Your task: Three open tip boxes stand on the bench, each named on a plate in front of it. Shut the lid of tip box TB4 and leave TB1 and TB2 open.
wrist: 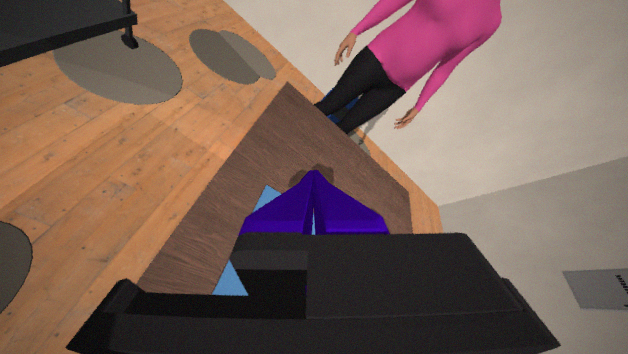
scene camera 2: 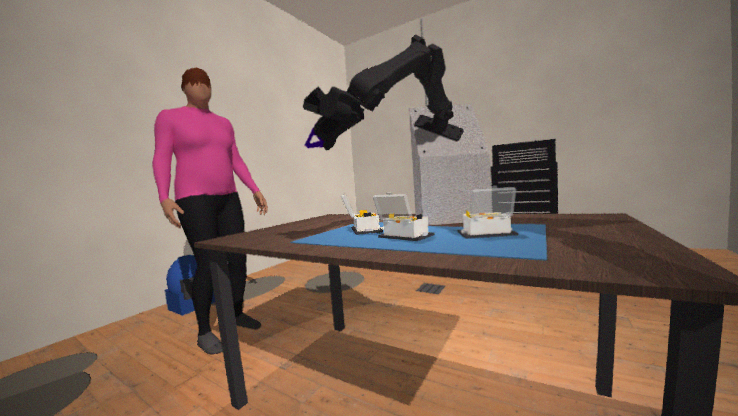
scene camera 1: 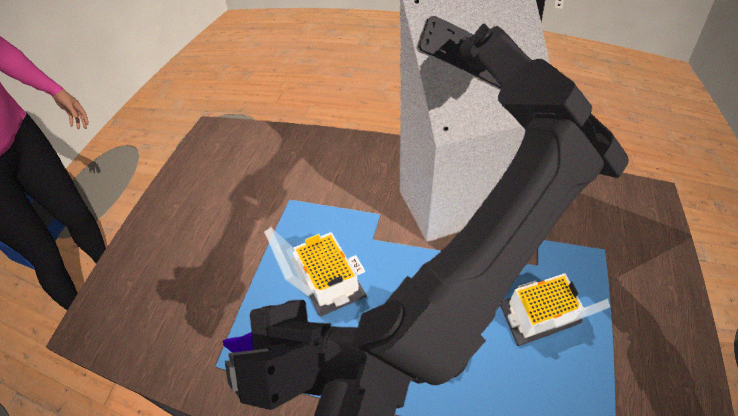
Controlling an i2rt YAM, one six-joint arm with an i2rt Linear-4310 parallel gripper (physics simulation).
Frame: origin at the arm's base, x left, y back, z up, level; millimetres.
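Seen in the pictures: gripper, fingertip midpoint: [wrist: 313, 177] [scene camera 2: 306, 146] [scene camera 1: 226, 342]; arm's base at its link origin: [scene camera 2: 438, 128] [scene camera 1: 471, 54].
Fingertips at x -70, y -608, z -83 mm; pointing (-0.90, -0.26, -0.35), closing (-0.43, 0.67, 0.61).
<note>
Offsets run from my fingertips to a thing's top centre. "spot": to the spot under its first point. Level surfaces: height alone.
Tip box TB4 @[dy +299, dx -73, dz -245 mm] [scene camera 1: 324, 262] [scene camera 2: 365, 223], white with a yellow rack, stands at the mat's back left; its clear lid @[dy +233, dx -117, dz -157 mm] [scene camera 1: 285, 264] [scene camera 2: 347, 205] is open, tilted outward. Its name plate @[spot: dy +343, dx -42, dz -309 mm] [scene camera 1: 356, 265] is beside it. A middle box @[dy +276, dx +142, dz -245 mm] [scene camera 2: 405, 227] has its lid @[spot: dy +186, dx +159, dz -195 mm] [scene camera 2: 391, 204] raised; the arm hides it in scene camera 1. The right box @[dy +416, dx +347, dz -245 mm] [scene camera 1: 548, 304] [scene camera 2: 486, 225] also has its lid @[dy +358, dx +400, dz -157 mm] [scene camera 1: 594, 309] [scene camera 2: 494, 200] open. Which is TB1 or TB2 cannot be read. My gripper [scene camera 1: 227, 343] [scene camera 2: 308, 145] [wrist: 313, 177] is shut, its purple fingers together, high above the table's left part, apart from the boxes.
The blue mat @[dz -311 mm] [scene camera 1: 558, 384] [scene camera 2: 496, 250] lies on the brown table @[dz -314 mm] [scene camera 1: 222, 147] [scene camera 2: 599, 237] [wrist: 270, 130]. A grey pedestal [scene camera 1: 417, 155] [scene camera 2: 452, 186] stands behind the boxes. A person in pink [scene camera 1: 9, 116] [scene camera 2: 202, 149] [wrist: 425, 45] stands beyond the table's left side.
</note>
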